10 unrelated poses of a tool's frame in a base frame.
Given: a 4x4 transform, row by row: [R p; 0 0 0 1], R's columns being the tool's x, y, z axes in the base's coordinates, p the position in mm. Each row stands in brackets.
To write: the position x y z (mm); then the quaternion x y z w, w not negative. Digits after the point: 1 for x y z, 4 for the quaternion.
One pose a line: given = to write
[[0.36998 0.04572 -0.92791 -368.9], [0.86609 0.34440 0.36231 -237.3], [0.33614 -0.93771 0.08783 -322.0], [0 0 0 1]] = -368.9 -237.3 -322.0 -0.4842 -0.4708 0.3055 0.6712
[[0.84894 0.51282 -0.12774 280.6], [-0.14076 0.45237 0.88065 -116.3], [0.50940 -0.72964 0.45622 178.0], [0 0 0 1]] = 280.6 -116.3 178.0 -0.4849 -0.1918 -0.1968 0.8303
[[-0.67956 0.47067 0.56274 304.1], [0.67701 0.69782 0.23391 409.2], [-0.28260 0.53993 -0.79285 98.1], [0 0 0 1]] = 304.1 409.2 98.1 0.3223 0.8903 0.2173 0.2374
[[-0.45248 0.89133 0.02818 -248.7], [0.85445 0.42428 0.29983 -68.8], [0.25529 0.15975 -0.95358 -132.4], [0 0 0 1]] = -248.7 -68.8 -132.4 -0.5188 -0.8412 -0.1366 0.0675
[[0.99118 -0.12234 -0.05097 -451.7], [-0.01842 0.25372 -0.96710 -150.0], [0.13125 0.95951 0.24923 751.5], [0 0 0 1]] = -451.7 -150.0 751.5 0.6100 -0.0577 0.0329 0.7896
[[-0.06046 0.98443 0.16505 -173.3], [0.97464 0.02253 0.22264 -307.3], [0.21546 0.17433 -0.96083 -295.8], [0 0 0 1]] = -173.3 -307.3 -295.8 -0.6852 -0.7148 -0.1388 0.0176
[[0.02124 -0.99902 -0.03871 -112.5], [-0.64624 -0.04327 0.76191 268.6], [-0.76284 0.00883 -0.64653 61.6], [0 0 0 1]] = -112.5 268.6 61.6 -0.6540 0.6289 0.3064 0.2879
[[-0.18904 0.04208 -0.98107 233.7], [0.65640 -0.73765 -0.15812 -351.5], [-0.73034 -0.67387 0.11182 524.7], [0 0 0 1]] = 233.7 -351.5 524.7 -0.5993 -0.2914 0.7139 0.2151
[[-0.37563 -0.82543 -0.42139 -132.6], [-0.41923 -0.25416 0.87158 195.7], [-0.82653 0.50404 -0.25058 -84.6], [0 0 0 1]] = -132.6 195.7 -84.6 -0.5313 0.5857 0.5872 0.1729
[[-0.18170 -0.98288 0.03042 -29.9], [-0.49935 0.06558 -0.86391 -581.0], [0.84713 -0.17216 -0.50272 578.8], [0 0 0 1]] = -29.9 -581.0 578.8 0.5602 -0.6614 0.3916 0.3087
